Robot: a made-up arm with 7 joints. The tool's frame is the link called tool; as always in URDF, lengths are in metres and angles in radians. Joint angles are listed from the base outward. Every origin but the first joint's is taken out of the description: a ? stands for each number. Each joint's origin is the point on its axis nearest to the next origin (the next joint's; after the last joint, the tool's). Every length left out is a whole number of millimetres.
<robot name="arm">
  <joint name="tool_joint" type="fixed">
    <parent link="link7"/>
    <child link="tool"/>
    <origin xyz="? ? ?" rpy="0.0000 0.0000 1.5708"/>
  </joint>
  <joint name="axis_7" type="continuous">
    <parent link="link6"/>
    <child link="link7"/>
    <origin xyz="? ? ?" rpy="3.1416 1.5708 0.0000"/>
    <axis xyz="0 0 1"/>
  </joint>
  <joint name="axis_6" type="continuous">
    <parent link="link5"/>
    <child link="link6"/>
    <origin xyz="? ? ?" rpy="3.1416 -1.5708 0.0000"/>
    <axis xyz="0 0 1"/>
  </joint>
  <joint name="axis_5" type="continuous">
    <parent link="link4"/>
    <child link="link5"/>
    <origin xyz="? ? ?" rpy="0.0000 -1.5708 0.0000"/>
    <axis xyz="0 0 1"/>
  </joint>
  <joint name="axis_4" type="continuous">
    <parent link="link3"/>
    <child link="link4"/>
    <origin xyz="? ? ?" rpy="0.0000 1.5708 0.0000"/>
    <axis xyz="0 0 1"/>
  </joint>
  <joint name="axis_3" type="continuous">
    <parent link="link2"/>
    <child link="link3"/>
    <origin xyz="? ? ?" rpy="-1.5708 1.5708 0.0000"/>
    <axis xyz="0 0 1"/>
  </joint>
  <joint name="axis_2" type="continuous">
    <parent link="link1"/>
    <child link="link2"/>
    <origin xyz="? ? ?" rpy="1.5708 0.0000 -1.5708"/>
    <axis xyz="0 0 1"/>
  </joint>
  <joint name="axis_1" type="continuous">
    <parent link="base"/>
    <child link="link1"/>
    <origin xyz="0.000 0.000 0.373" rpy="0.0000 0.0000 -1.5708"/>
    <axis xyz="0 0 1"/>
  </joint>
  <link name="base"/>
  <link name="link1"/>
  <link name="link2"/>
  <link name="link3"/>
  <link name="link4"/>
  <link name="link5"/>
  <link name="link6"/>
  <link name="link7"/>
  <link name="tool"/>
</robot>
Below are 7 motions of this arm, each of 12 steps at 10 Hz.
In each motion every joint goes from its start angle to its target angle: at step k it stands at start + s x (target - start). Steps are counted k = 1, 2, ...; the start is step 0. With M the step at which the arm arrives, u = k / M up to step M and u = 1 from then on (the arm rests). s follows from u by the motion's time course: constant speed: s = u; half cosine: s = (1 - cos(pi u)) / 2; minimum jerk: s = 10 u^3 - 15 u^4 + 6 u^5.
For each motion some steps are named. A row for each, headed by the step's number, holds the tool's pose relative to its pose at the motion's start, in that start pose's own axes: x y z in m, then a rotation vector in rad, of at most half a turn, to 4 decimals.
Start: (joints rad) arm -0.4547 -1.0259 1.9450 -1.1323 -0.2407 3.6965 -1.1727
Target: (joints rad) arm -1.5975 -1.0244 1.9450 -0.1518 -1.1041 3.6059 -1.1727
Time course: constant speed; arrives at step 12
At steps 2, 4, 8, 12:
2: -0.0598 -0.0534 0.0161 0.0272 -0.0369 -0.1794
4: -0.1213 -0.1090 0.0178 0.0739 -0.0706 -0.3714
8: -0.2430 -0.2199 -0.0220 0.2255 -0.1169 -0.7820
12: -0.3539 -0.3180 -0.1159 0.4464 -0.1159 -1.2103

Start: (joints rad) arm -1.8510 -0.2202 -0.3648 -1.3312 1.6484 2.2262 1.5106
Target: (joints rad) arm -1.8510 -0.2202 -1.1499 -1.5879 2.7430 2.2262 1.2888
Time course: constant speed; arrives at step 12
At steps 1, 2, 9, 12:
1: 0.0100 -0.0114 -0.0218 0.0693 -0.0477 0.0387
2: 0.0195 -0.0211 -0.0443 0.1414 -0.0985 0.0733
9: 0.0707 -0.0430 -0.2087 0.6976 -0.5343 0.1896
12: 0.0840 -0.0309 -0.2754 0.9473 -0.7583 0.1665

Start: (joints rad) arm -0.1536 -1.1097 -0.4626 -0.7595 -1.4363 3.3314 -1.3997
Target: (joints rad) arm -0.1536 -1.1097 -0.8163 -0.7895 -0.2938 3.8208 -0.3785
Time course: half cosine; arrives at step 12
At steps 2, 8, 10, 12:
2: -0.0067 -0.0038 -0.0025 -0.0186 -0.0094 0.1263
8: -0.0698 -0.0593 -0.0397 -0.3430 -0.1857 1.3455
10: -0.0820 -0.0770 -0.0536 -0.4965 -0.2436 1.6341
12: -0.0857 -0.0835 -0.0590 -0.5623 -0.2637 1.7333

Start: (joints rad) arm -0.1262 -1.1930 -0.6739 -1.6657 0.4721 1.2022 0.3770
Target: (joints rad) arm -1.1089 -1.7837 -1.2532 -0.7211 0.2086 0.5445 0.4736
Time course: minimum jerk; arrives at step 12
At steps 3, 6, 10, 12:
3: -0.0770 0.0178 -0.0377 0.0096 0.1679 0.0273
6: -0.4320 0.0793 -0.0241 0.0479 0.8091 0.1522
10: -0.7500 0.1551 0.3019 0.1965 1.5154 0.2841
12: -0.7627 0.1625 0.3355 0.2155 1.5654 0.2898

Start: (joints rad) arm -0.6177 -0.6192 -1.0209 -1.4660 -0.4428 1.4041 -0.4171
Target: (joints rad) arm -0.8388 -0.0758 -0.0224 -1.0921 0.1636 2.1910 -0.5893
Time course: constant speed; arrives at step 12
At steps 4, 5, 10, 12:
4: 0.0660 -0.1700 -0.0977 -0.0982 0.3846 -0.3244
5: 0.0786 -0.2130 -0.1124 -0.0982 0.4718 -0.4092
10: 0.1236 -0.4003 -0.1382 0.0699 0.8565 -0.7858
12: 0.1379 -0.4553 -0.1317 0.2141 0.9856 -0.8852

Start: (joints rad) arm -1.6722 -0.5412 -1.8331 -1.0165 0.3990 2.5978 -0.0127
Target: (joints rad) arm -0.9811 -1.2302 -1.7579 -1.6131 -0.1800 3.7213 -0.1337
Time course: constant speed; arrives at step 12
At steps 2, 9, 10, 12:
2: -0.0352 0.0541 0.0624 -0.0009 -0.0089 0.0234
9: -0.2803 0.1529 0.2541 0.1177 -0.0929 0.0239
10: -0.3261 0.1569 0.2706 0.1528 -0.1046 0.0272
12: -0.4210 0.1598 0.2916 0.2323 -0.1241 0.0468

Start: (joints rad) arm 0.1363 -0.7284 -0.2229 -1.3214 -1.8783 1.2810 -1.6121
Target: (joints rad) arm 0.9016 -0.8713 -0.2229 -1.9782 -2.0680 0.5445 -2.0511
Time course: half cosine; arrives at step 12
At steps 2, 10, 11, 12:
2: 0.0156 0.0031 0.0046 0.0075 0.0199 -0.0685
10: 0.2080 -0.0095 -0.0036 -0.0569 0.0695 -0.8562
11: 0.2174 -0.0130 -0.0064 -0.0669 0.0627 -0.8921
12: 0.2205 -0.0142 -0.0073 -0.0704 0.0603 -0.9041

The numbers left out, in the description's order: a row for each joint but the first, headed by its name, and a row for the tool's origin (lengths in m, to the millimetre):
tool: 0.000 0.000 0.000
axis_7: 0.000 -0.100 0.000
axis_6: 0.000 0.000 0.000
axis_5: -0.237 -0.051 0.000
axis_4: 0.000 0.076 0.000
axis_3: 0.000 0.435 0.000
axis_2: 0.000 0.000 0.000

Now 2 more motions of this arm.
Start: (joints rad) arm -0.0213 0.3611 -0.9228 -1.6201 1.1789 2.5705 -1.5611
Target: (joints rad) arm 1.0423 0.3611 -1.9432 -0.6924 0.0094 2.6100 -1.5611
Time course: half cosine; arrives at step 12
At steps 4, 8, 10, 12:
4: 0.1170 -0.0404 -0.0740 -0.1732 0.0476 -0.4286
8: 0.2487 -0.1998 -0.2914 -0.7552 0.1176 -1.1093
10: 0.2511 -0.2657 -0.3773 -1.0413 0.1197 -1.2626
12: 0.2461 -0.2886 -0.4075 -1.1538 0.1150 -1.3017

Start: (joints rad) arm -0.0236 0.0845 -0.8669 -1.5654 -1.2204 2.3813 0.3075
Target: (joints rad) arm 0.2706 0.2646 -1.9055 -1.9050 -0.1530 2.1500 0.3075
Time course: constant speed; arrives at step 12
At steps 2, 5, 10, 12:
2: -0.0182 0.0077 0.0451 0.0546 -0.2077 0.1018
5: -0.0599 0.0280 0.1012 0.1084 -0.5069 0.2933
10: -0.1601 0.0804 0.1487 0.1439 -0.9303 0.7252
12: -0.2069 0.1041 0.1481 0.1486 -1.0574 0.9385

